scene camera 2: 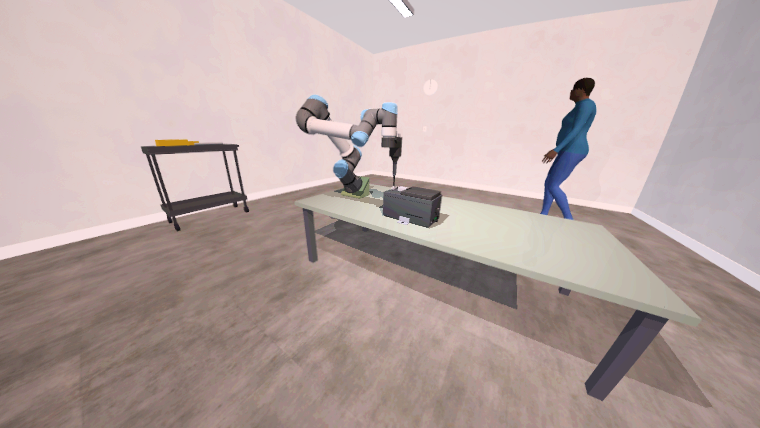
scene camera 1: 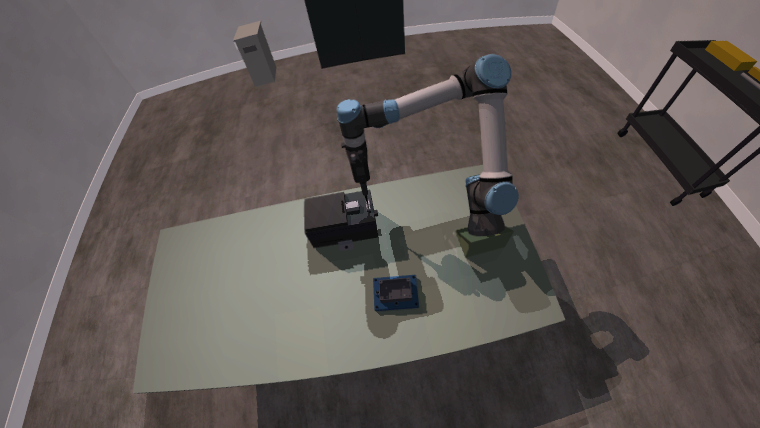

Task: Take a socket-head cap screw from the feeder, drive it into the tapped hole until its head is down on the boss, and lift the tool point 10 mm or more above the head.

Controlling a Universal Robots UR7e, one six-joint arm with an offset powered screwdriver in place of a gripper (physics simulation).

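The black box-shaped screw feeder (scene camera 1: 324, 213) (scene camera 2: 408, 206) stands on the table. My screwdriver (scene camera 1: 366, 197) (scene camera 2: 394, 183) points down with its thin tip at the feeder's right end in scene camera 1, close to the small metal pick-up part there. Whether the tip touches a screw is too small to tell, and no screw can be made out on it. A grey open-topped housing (scene camera 1: 395, 297) sits on a blue fixture plate (scene camera 1: 385, 306), in front and to the right of the feeder, well apart from the tool. The tapped hole and boss cannot be made out. The housing does not show in scene camera 2.
The pale green table (scene camera 1: 228, 319) (scene camera 2: 521, 239) carries the arm's green base block (scene camera 1: 481, 244) (scene camera 2: 363, 187). A dark cart (scene camera 1: 678, 154) (scene camera 2: 204, 203) with yellow items stands off the table. A person (scene camera 2: 577, 127) stands beyond the table. A grey cabinet (scene camera 1: 259, 61) stands by the wall.
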